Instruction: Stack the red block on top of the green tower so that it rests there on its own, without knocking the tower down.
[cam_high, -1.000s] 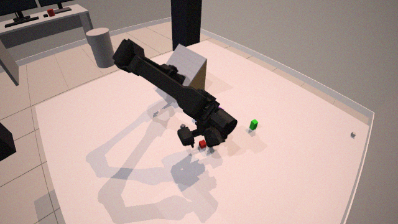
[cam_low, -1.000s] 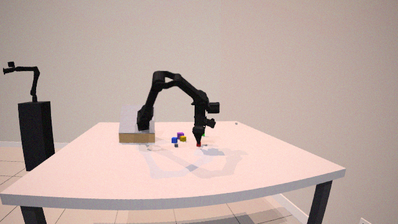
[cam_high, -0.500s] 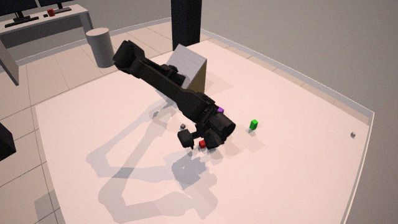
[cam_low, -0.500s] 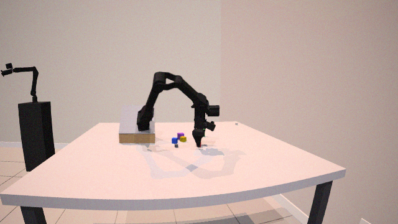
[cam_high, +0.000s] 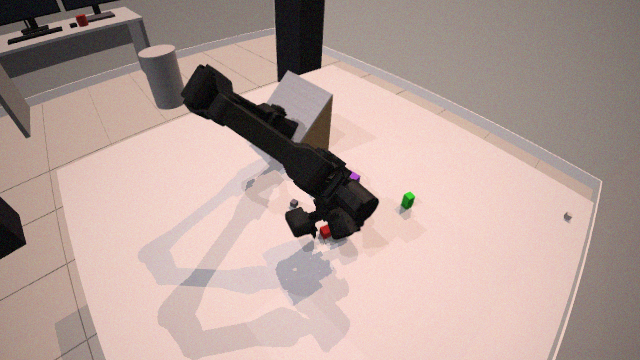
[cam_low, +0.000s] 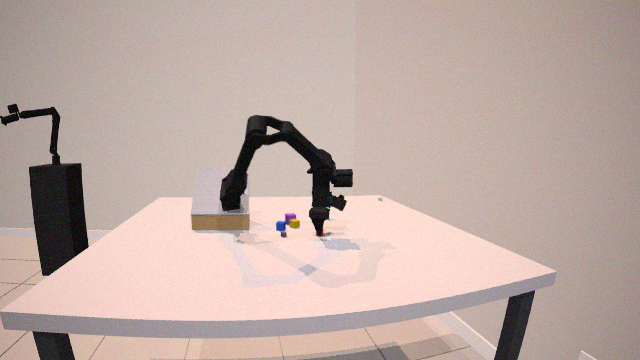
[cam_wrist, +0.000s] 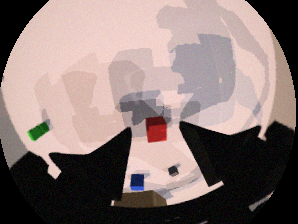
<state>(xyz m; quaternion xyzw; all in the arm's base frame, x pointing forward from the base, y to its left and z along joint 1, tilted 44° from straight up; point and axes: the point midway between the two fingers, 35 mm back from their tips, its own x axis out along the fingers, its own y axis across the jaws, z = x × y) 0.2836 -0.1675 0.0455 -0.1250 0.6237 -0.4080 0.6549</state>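
Right now my gripper tip is right at the red block. From my gripper tip the other things lie so: small grey cube (12 cm behind, 1 cm to the left); then blue block (11 cm behind, 10 cm to the left, 1 cm above); then yellow block (12 cm to the left, 6 cm behind).
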